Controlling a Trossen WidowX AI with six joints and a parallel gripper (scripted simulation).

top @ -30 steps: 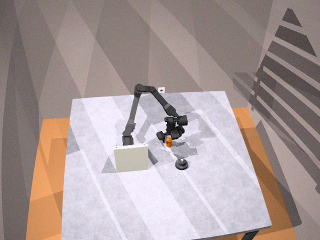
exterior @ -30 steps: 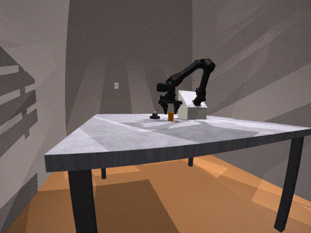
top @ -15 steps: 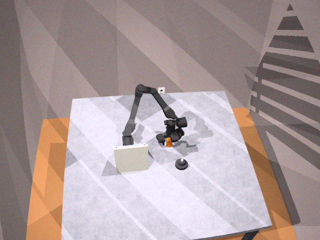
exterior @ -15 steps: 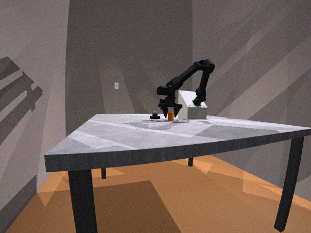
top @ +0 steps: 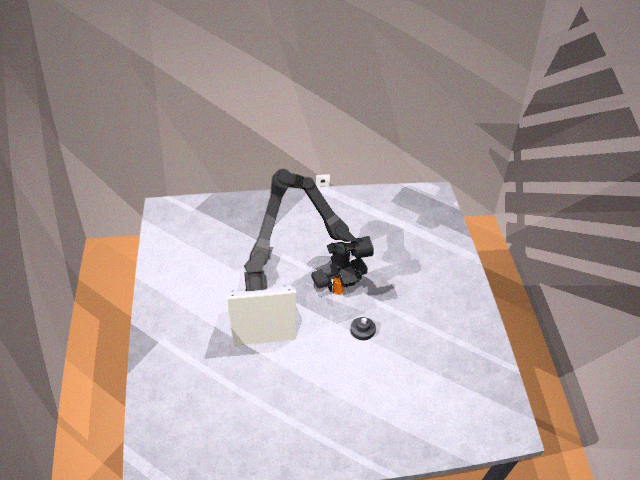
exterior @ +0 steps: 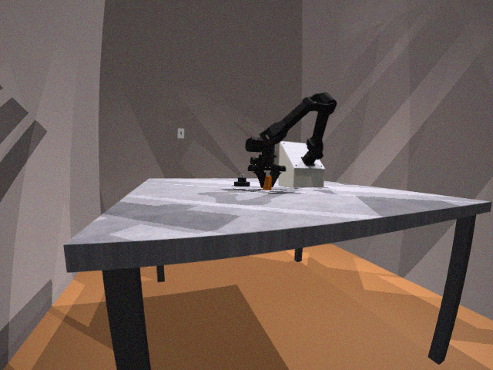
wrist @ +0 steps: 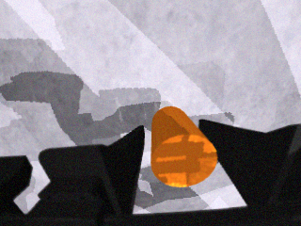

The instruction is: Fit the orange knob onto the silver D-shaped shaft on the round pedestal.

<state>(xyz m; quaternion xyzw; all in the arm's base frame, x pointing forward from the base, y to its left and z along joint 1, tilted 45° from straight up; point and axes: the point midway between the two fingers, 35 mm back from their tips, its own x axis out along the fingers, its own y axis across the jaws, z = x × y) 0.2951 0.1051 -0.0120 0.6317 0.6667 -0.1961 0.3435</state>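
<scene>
The dark round pedestal lies 18 cm to the right of my gripper tip, 4 cm ahead of it and 2 cm above it. From my gripper tip the other things lie so: orange knob (3 cm above).
</scene>
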